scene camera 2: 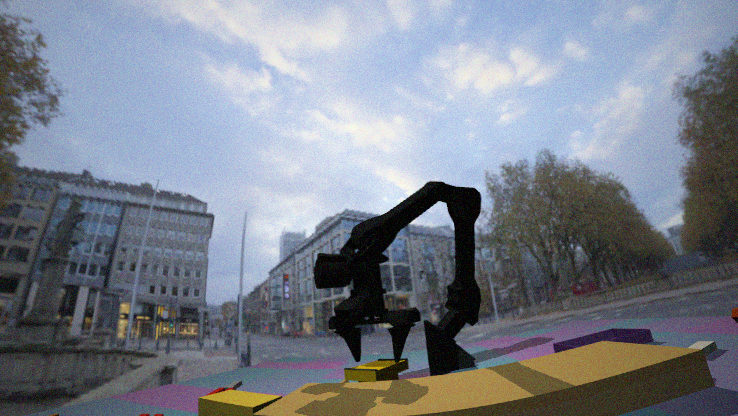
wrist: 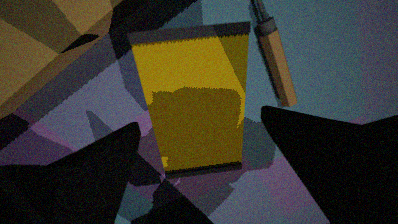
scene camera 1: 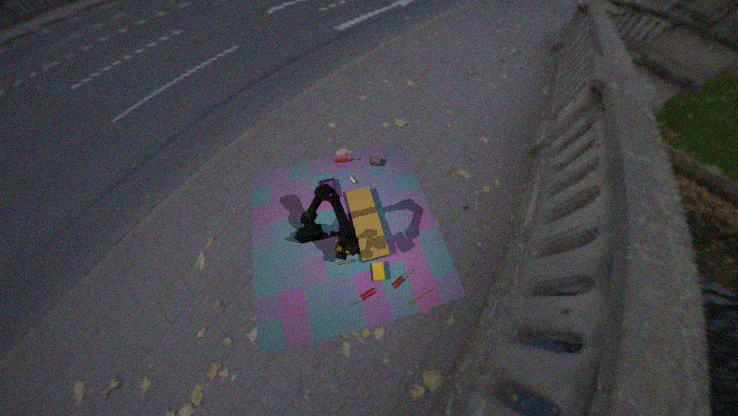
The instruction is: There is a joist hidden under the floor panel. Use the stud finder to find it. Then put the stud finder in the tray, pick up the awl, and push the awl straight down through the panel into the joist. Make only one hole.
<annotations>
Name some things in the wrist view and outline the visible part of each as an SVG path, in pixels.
My gripper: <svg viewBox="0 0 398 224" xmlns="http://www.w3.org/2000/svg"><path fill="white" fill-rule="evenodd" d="M138 123L131 122L91 145L60 158L49 165L10 164L0 166L0 224L114 224L138 151L141 136ZM262 106L261 120L280 149L279 151L306 186L309 194L323 211L323 214L330 222L327 224L398 224L398 115L359 125L272 106Z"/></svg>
A yellow stud finder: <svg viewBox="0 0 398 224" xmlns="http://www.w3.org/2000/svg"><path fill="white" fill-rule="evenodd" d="M251 21L127 33L162 159L166 180L242 170Z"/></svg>
</annotations>
